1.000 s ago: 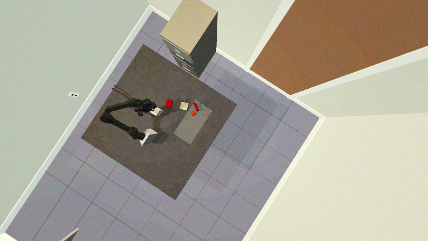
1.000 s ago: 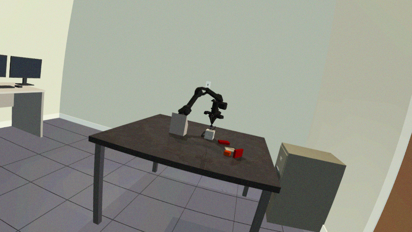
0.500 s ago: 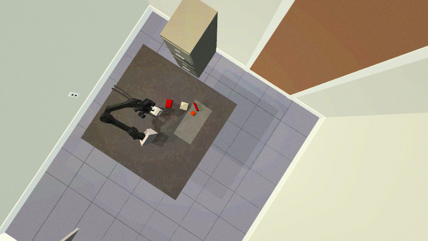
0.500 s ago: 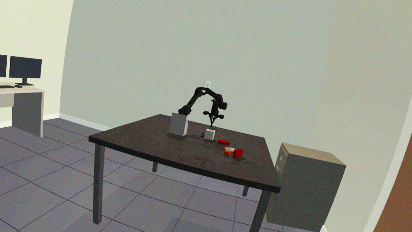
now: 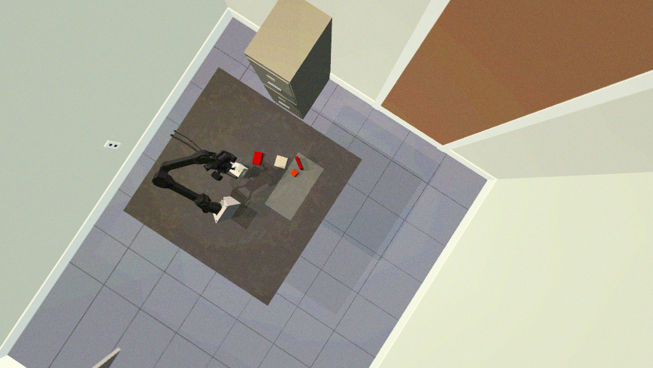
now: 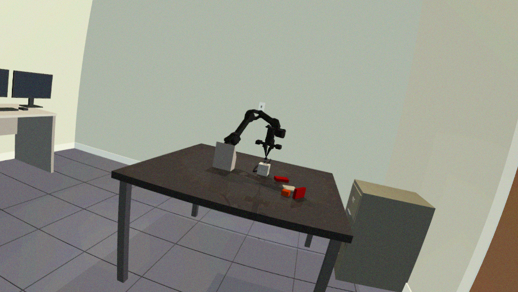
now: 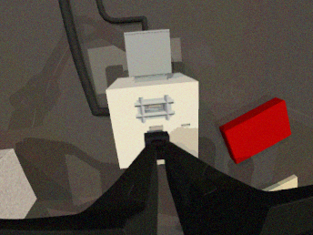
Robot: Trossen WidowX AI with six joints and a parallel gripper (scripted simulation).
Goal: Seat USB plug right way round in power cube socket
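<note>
Now: the grey framed socket 7 cm below my gripper tip and 1 cm to the left of it. From my gripper tip the other things lie so: small orange block 36 cm to the right, 21 cm ahead, 12 cm below; dark USB plug 2 cm below; cream block 22 cm to the right, 22 cm ahead, 13 cm below.
</note>
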